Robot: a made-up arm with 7 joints. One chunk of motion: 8 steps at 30 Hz.
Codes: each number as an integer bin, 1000 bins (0 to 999) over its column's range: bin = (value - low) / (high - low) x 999, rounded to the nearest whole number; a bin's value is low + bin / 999 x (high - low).
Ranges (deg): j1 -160..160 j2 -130..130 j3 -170.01..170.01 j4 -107..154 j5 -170.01..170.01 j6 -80.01..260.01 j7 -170.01..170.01
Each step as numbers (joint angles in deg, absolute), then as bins.
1 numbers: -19.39 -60.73 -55.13 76.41 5.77 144.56 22.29
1 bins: 439 266 338 702 516 660 565
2 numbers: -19.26 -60.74 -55.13 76.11 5.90 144.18 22.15
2 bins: 439 266 338 701 517 659 565
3 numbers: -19.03 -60.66 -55.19 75.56 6.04 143.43 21.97
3 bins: 440 266 337 699 517 656 564
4 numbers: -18.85 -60.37 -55.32 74.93 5.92 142.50 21.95
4 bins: 441 268 337 696 517 654 564
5 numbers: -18.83 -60.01 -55.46 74.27 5.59 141.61 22.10
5 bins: 441 269 337 694 516 651 564
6 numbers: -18.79 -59.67 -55.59 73.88 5.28 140.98 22.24
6 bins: 441 270 336 692 515 649 565
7 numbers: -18.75 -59.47 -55.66 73.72 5.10 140.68 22.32
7 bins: 441 271 336 692 514 648 565
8 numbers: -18.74 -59.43 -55.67 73.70 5.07 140.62 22.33
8 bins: 441 271 336 692 514 648 565
